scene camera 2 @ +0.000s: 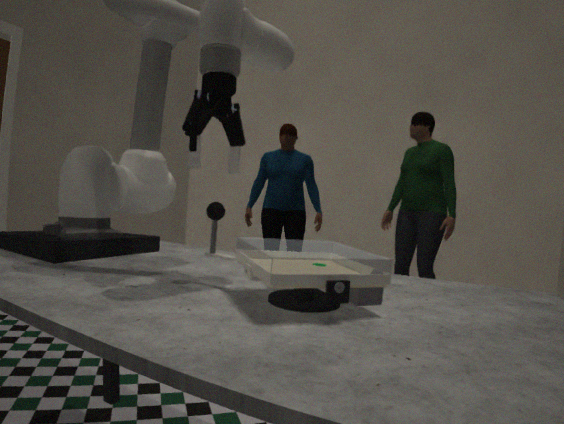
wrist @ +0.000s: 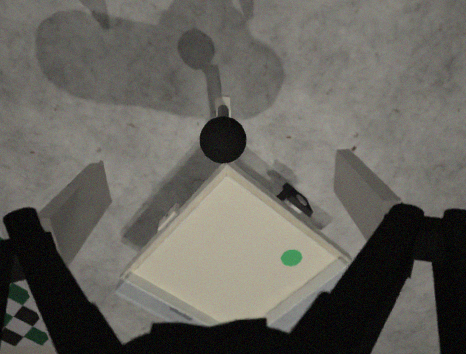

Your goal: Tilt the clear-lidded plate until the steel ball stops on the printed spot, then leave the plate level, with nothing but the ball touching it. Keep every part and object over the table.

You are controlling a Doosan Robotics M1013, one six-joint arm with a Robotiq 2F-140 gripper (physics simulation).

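Observation:
The cream plate [scene camera 2: 306, 280] [wrist: 220, 240] has a clear lid [scene camera 2: 350, 254] and stands over a black round base [scene camera 2: 300, 300]. I cannot tell whether it is exactly level. A green printed spot [scene camera 2: 319, 264] [wrist: 291, 258] lies toward the right corner in the wrist view. The steel ball does not show in either view; the plate's near corner is hidden behind the gripper body in the wrist view. A black ball knob [scene camera 2: 215, 211] [wrist: 223, 140] on an upright rod stands at the plate's far corner. My gripper [scene camera 2: 214, 161] [wrist: 220, 176] is open and empty, high above the knob, touching nothing.
A black bracket with a round grey knob [scene camera 2: 338, 291] [wrist: 296, 200] is at the plate's side, beside a grey block [scene camera 2: 368, 296]. The arm's black base slab [scene camera 2: 100, 246] is at the left of the table [scene camera 2: 200, 345]. Two people [scene camera 2: 283, 180] [scene camera 2: 426, 175] stand behind the table.

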